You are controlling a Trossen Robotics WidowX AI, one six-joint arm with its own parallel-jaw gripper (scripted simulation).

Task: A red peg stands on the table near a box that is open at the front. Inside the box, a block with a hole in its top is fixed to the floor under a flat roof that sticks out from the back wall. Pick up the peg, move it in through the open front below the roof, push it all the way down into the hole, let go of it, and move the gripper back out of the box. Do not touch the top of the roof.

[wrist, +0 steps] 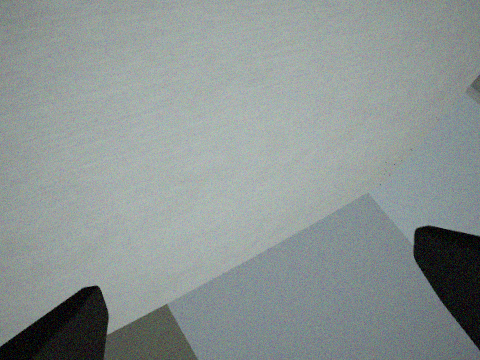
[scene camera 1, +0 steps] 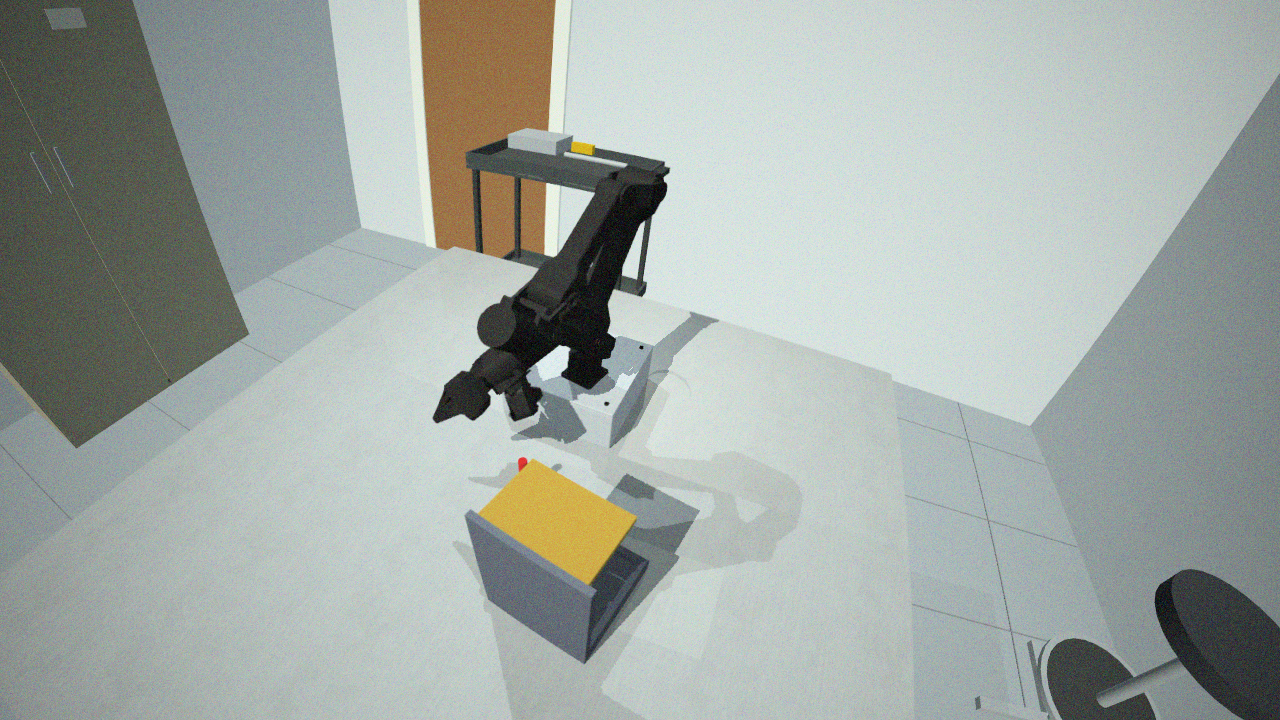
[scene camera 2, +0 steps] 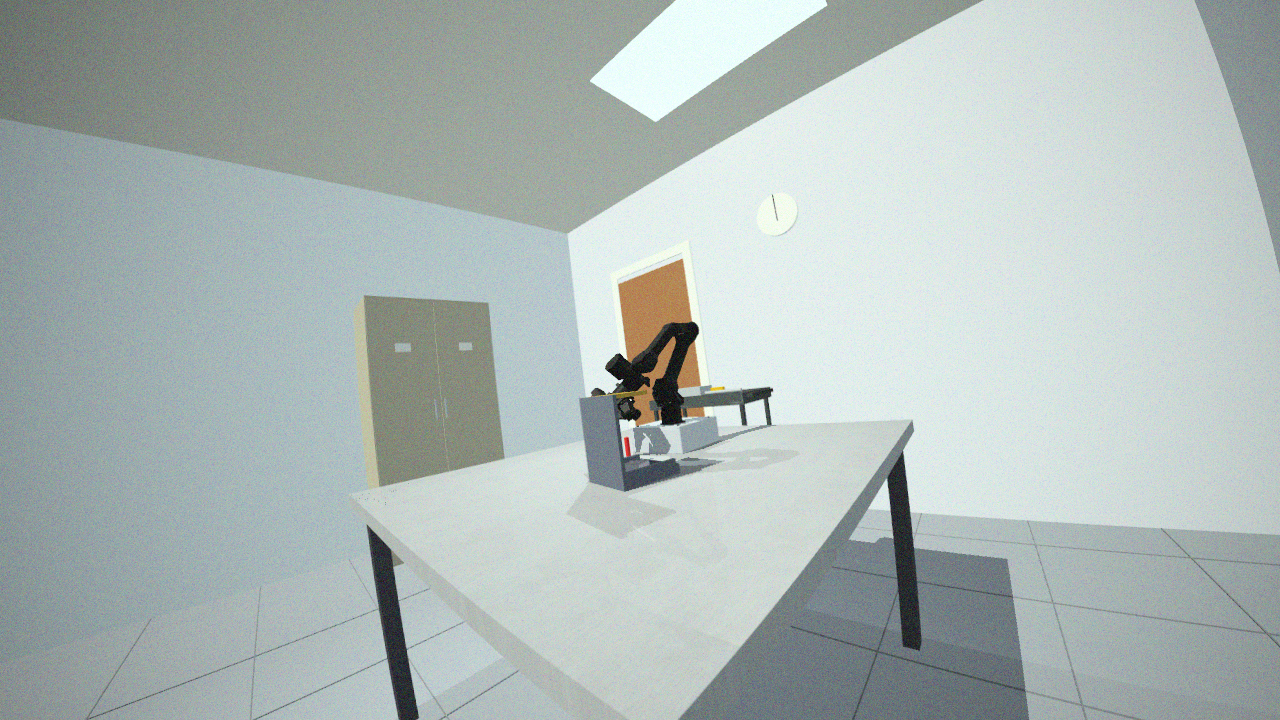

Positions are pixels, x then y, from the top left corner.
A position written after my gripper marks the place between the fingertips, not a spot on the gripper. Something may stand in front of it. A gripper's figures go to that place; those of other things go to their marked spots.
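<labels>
There is my gripper (scene camera 1: 446, 409), and it is 0.77 m from the lens. A yellow roof (scene camera 1: 578, 531) is here too, 0.52 m from the lens.
</labels>
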